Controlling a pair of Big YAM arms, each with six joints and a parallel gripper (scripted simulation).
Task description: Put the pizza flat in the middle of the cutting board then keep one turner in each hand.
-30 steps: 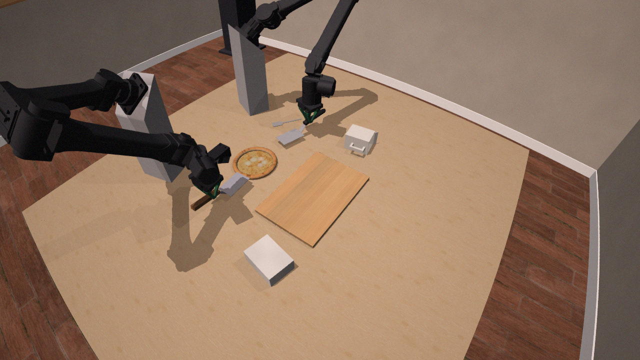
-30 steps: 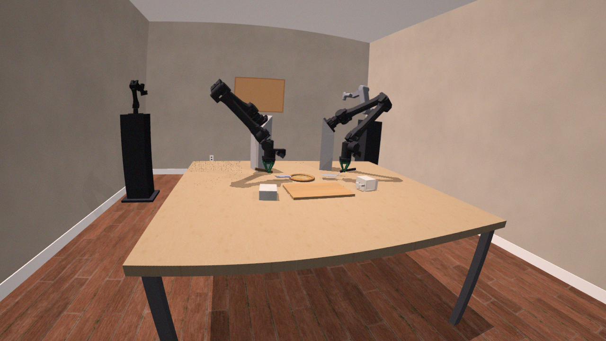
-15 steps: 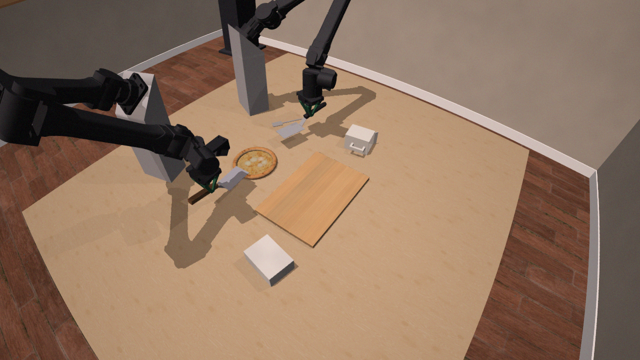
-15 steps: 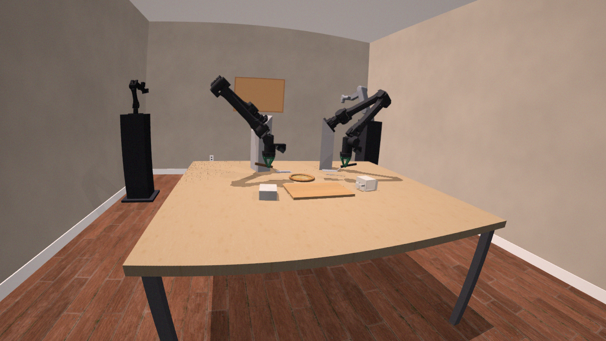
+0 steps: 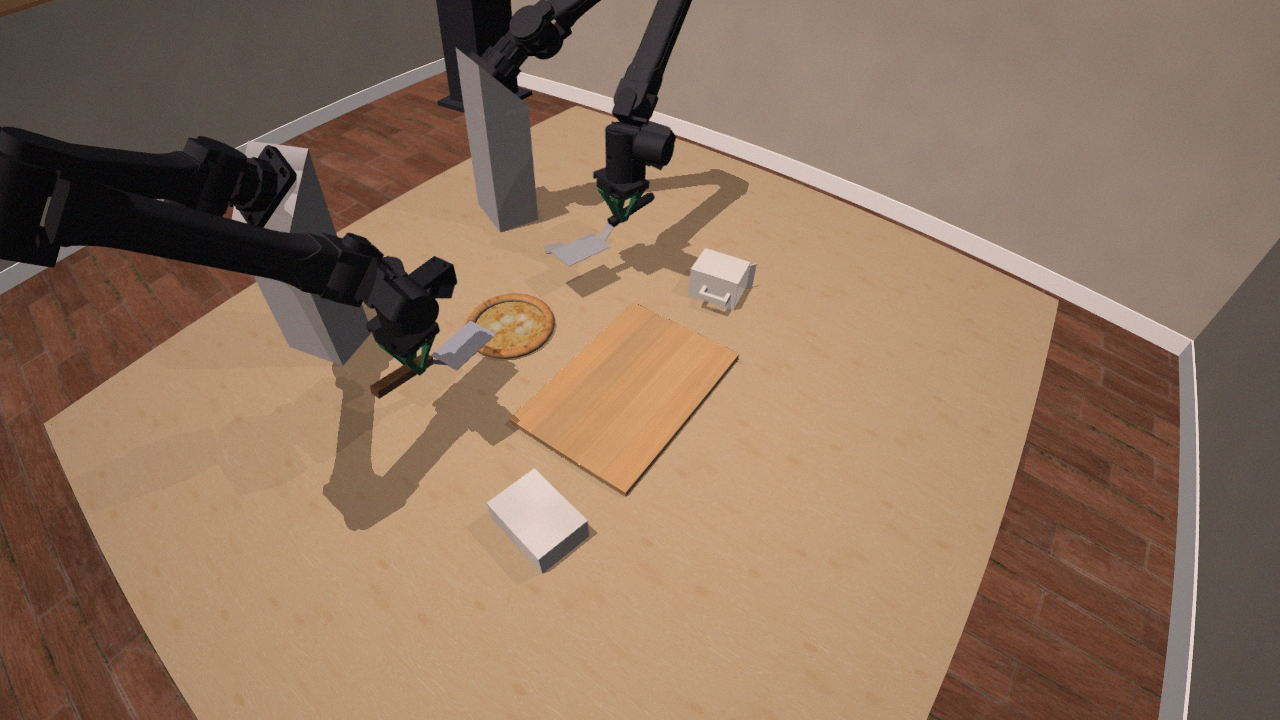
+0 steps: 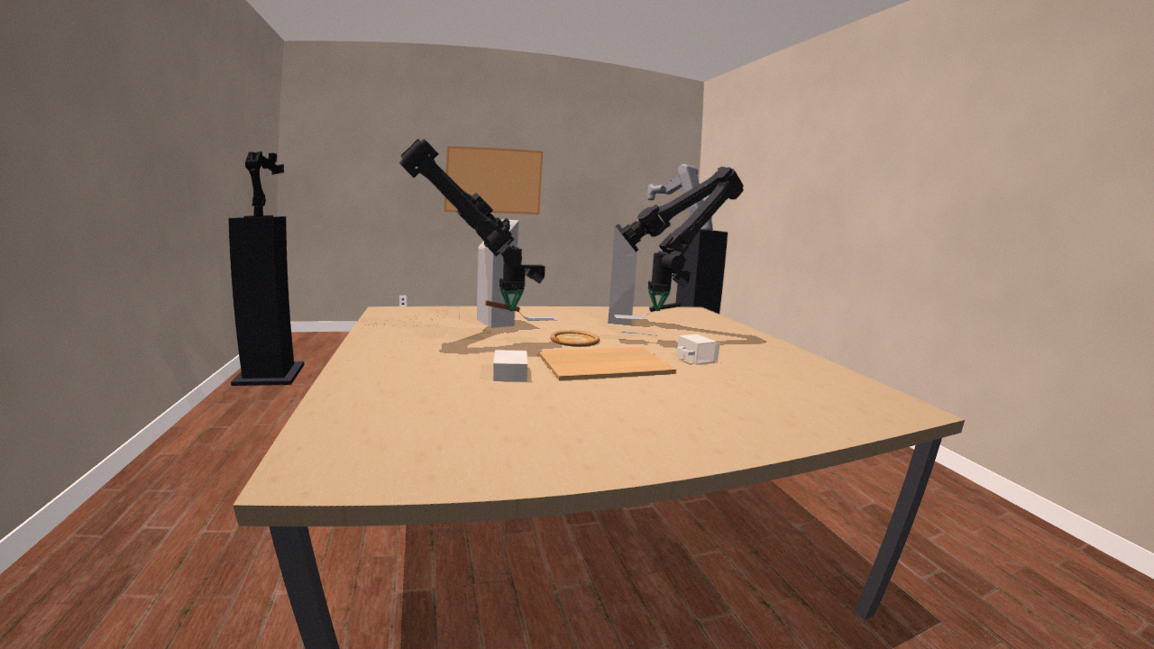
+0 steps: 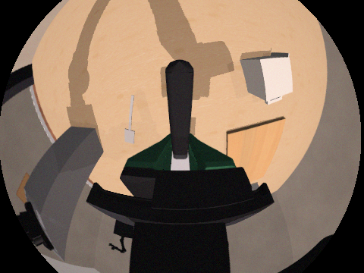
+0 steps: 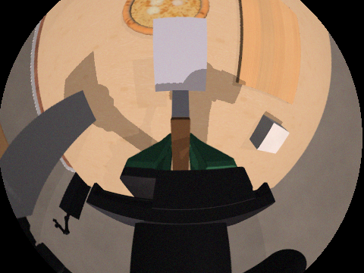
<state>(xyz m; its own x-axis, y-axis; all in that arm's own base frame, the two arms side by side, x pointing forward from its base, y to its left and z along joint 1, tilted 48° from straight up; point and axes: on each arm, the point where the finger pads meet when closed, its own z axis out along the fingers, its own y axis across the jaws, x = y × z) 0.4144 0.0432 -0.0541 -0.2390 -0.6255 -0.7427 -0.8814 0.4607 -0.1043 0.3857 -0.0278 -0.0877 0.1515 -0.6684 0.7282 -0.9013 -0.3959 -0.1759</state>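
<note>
Right now my right hand is 40 mm to the right of the brown-handled turner and 20 mm above it. Also, from my right hand: wooden cutting board: 250 mm ahead, 240 mm to the left, 120 mm below; then grey utensil: 520 mm to the left, 130 mm below, 110 mm behind; then pizza: 240 mm to the left, 120 mm below, 40 mm behind.
</note>
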